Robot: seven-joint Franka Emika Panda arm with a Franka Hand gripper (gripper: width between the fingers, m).
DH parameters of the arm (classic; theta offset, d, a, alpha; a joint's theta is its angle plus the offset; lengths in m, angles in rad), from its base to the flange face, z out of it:
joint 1: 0 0.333 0 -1.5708
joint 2: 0 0 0 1.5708
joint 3: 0 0.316 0.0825 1.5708
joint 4: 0 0 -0.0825 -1.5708
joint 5: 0 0.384 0 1.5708
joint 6: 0 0 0.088 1.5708
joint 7: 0 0.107 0 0
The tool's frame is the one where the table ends.
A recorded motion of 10 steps. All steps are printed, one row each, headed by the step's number.
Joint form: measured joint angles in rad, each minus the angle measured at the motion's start. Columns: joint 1, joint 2, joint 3, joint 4, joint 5, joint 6, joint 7.
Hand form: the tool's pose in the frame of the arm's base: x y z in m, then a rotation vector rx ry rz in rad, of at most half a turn. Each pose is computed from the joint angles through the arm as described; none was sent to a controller.
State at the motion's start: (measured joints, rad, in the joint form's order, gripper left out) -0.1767 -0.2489 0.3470 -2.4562 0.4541 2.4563 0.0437
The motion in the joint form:
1: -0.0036 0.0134 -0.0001 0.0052 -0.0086 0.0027 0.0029
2: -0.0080 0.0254 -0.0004 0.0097 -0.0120 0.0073 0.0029
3: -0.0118 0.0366 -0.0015 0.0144 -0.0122 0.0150 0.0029
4: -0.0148 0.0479 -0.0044 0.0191 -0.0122 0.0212 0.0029
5: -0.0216 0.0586 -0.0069 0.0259 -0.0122 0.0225 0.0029
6: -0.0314 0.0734 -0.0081 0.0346 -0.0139 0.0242 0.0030
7: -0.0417 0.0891 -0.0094 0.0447 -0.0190 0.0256 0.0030
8: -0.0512 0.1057 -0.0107 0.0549 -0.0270 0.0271 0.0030
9: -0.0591 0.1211 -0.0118 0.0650 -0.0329 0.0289 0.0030
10: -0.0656 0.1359 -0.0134 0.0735 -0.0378 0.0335 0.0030
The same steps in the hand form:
1: 0.4684 0.0800 0.4054 -2.8493 0.2770 -0.3052
2: 0.4711 0.0778 0.4026 -2.8500 0.2825 -0.3022
3: 0.4741 0.0754 0.4005 -2.8475 0.2917 -0.3045
4: 0.4769 0.0725 0.3983 -2.8446 0.3023 -0.3047
5: 0.4801 0.0683 0.3968 -2.8413 0.3161 -0.3023
6: 0.4841 0.0633 0.3942 -2.8387 0.3313 -0.2978
7: 0.4884 0.0580 0.3917 -2.8383 0.3438 -0.2941
8: 0.4928 0.0530 0.3888 -2.8402 0.3526 -0.2897
9: 0.4969 0.0487 0.3864 -2.8405 0.3607 -0.2867
10: 0.5007 0.0447 0.3838 -2.8403 0.3693 -0.2860

